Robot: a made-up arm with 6 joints. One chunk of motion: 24 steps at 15 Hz.
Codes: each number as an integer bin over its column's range. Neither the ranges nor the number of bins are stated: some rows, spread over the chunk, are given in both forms.
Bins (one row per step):
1: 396 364 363 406 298 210
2: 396 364 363 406 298 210
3: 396 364 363 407 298 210
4: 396 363 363 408 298 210
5: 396 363 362 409 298 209
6: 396 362 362 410 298 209
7: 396 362 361 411 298 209
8: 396 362 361 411 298 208
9: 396 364 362 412 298 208
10: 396 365 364 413 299 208
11: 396 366 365 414 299 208
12: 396 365 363 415 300 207
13: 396 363 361 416 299 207
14: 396 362 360 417 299 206
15: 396 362 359 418 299 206
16: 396 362 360 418 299 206
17: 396 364 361 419 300 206
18: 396 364 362 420 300 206
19: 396 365 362 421 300 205
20: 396 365 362 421 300 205
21: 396 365 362 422 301 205
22: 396 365 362 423 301 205
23: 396 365 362 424 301 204
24: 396 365 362 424 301 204
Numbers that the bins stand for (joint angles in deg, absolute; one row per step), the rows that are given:
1: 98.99 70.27 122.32 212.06 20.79 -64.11
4: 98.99 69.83 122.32 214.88 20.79 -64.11
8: 98.99 69.39 121.20 219.11 20.79 -66.93
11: 98.99 71.15 123.43 223.33 21.28 -66.93
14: 98.99 69.39 120.64 227.56 21.28 -69.75
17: 98.99 70.27 121.20 230.38 21.77 -69.75
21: 98.99 70.71 121.76 234.61 22.26 -71.16
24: 98.99 70.71 121.76 237.42 22.26 -72.57
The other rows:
2: 98.99 70.27 122.32 212.06 20.79 -64.11
3: 98.99 70.27 122.32 213.47 20.79 -64.11
5: 98.99 69.83 121.76 216.29 20.79 -65.52
6: 98.99 69.39 121.76 217.70 20.79 -65.52
7: 98.99 69.39 121.20 219.11 20.79 -65.52
9: 98.99 70.27 121.76 220.51 20.79 -66.93
10: 98.99 70.71 122.87 221.92 21.28 -66.93
12: 98.99 70.71 122.32 224.74 21.77 -68.34
13: 98.99 69.83 121.20 226.15 21.28 -68.34
15: 98.99 69.39 120.08 228.97 21.28 -69.75
16: 98.99 69.39 120.64 228.97 21.28 -69.75
18: 98.99 70.27 121.76 231.79 21.77 -69.75
19: 98.99 70.71 121.76 233.20 21.77 -71.16
20: 98.99 70.71 121.76 233.20 21.77 -71.16
22: 98.99 70.71 121.76 236.01 22.26 -71.16
23: 98.99 70.71 121.76 237.42 22.26 -72.57

